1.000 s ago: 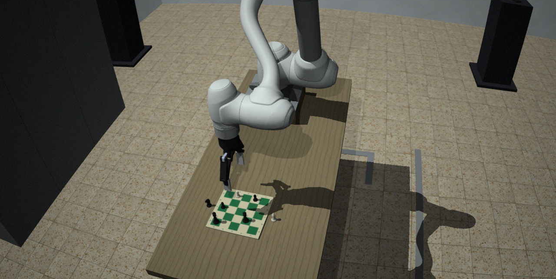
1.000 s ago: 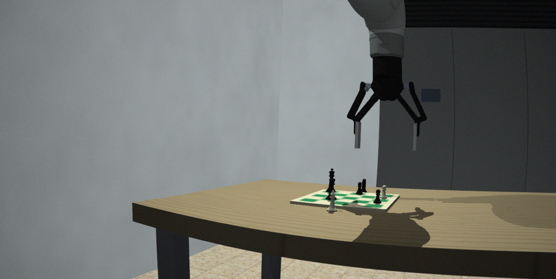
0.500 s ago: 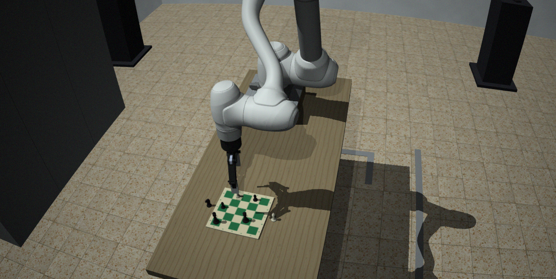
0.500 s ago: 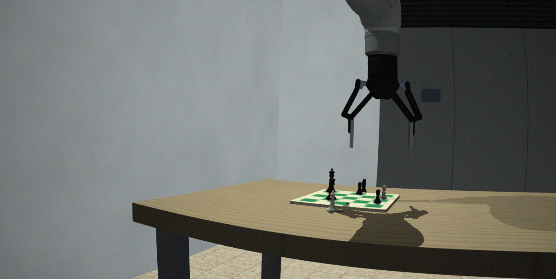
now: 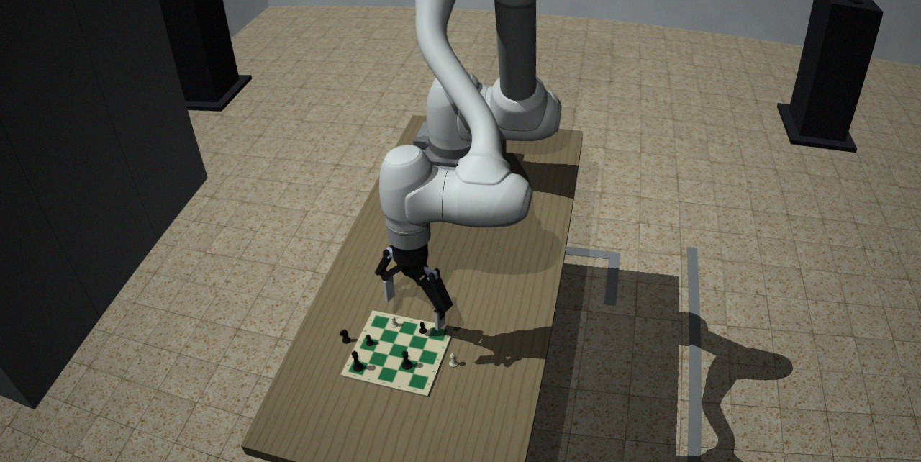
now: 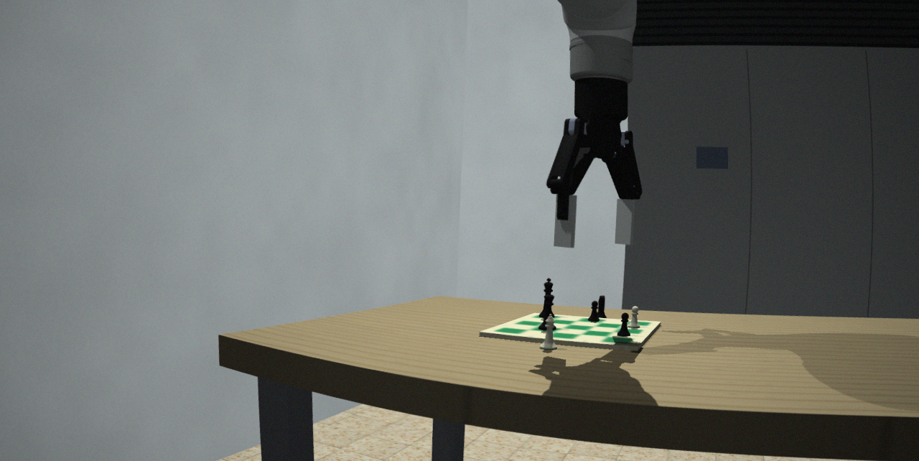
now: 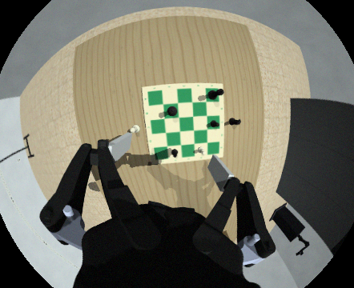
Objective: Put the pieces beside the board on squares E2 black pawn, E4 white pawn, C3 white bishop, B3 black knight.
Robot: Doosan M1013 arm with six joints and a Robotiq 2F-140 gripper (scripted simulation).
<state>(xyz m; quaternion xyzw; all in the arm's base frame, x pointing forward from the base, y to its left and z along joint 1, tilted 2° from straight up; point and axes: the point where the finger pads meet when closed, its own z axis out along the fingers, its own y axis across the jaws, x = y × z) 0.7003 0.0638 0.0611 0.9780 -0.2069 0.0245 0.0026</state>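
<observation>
My gripper is now 40 mm short of the white bishop, 90 mm to the right of it and 120 mm above it. The rest, counted from my hand: white pawn (50 mm behind, 80 mm to the right, 120 mm below); black knight (20 mm ahead, 190 mm to the right, 120 mm below); green-and-cream chessboard (30 mm ahead, 50 mm to the right, 130 mm below).
</observation>
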